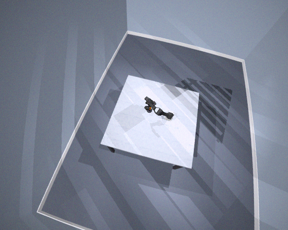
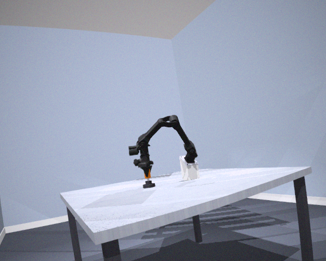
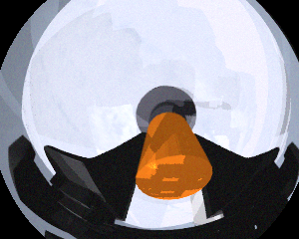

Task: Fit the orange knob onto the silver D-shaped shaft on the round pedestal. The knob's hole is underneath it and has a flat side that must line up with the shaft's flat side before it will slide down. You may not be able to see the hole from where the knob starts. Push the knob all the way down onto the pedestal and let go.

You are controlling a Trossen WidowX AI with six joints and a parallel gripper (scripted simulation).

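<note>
The pedestal is 40 mm below my gripper tip. Also, from my gripper tip: orange knob (30 mm above).
</note>
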